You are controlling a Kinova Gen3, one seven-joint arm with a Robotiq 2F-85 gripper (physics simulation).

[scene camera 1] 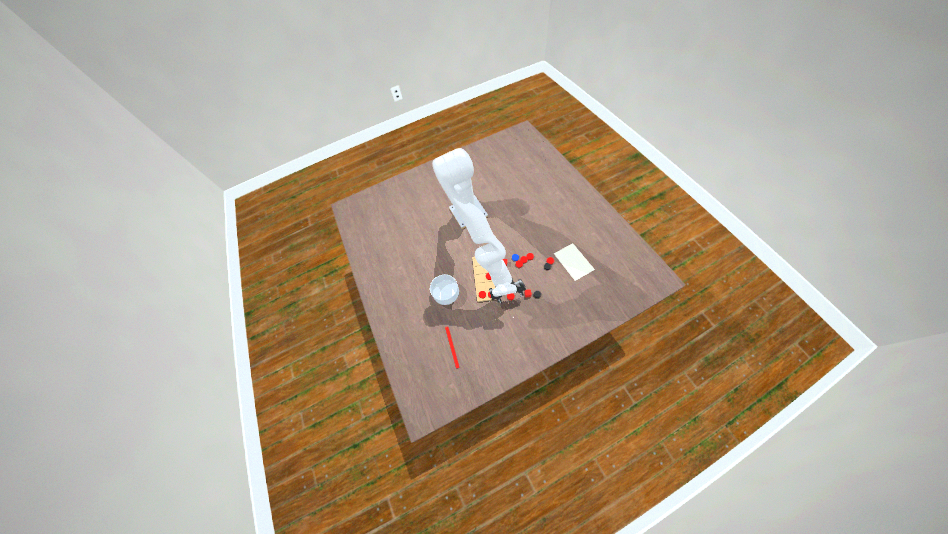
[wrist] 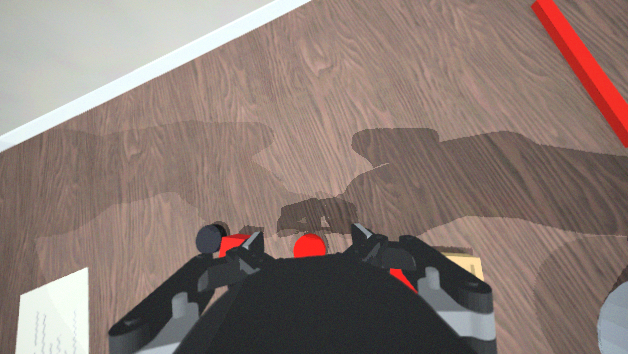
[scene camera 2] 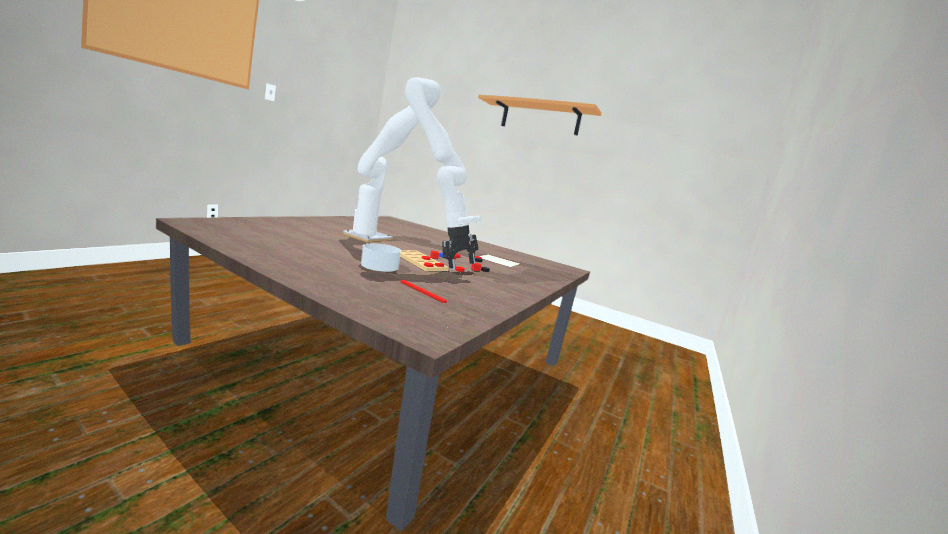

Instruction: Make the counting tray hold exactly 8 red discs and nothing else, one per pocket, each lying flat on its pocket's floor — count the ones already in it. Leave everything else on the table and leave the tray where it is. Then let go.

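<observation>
My gripper (scene camera 1: 508,292) (scene camera 2: 462,264) (wrist: 308,237) is open and low over the table, its fingers on either side of a loose red disc (scene camera 1: 510,297) (scene camera 2: 460,269) (wrist: 309,246), just right of the tan tray (scene camera 1: 478,281) (scene camera 2: 434,269) (wrist: 465,260) in scene camera 1. Three red discs show in the tray in scene camera 2: one (scene camera 2: 425,257) farther back and two (scene camera 2: 429,264) (scene camera 2: 439,264) at the near end. The arm hides part of the tray. Loose red discs (scene camera 1: 530,256) (scene camera 1: 523,259) (scene camera 1: 519,264) cluster beyond it; another red disc (scene camera 1: 549,261) lies farther right.
A red block (scene camera 1: 528,293) (scene camera 2: 476,267) (wrist: 234,245) and black disc (scene camera 1: 537,294) (wrist: 208,239) stand close beside the gripper. A blue disc (scene camera 1: 515,257), another black disc (scene camera 1: 547,266), a bowl (scene camera 1: 444,289) (scene camera 2: 380,257), a red bar (scene camera 1: 452,347) (wrist: 580,65) and paper (scene camera 1: 574,262) lie around.
</observation>
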